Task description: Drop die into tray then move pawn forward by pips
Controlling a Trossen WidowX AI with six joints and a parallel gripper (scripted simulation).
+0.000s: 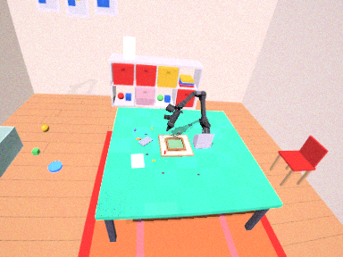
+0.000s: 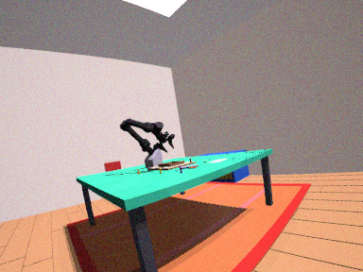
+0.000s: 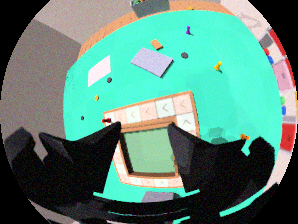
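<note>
My gripper tip is 14 cm to the left of the die, 14 cm past it and 12 cm above it. From my gripper tip the other things lie so: green dice tray (12 cm below, 9 cm behind, 4 cm to the left); then red pawn (17 cm to the left, 10 cm below, 1 cm ahead); then grey card (18 cm ahead, 13 cm below, 1 cm to the left).
</note>
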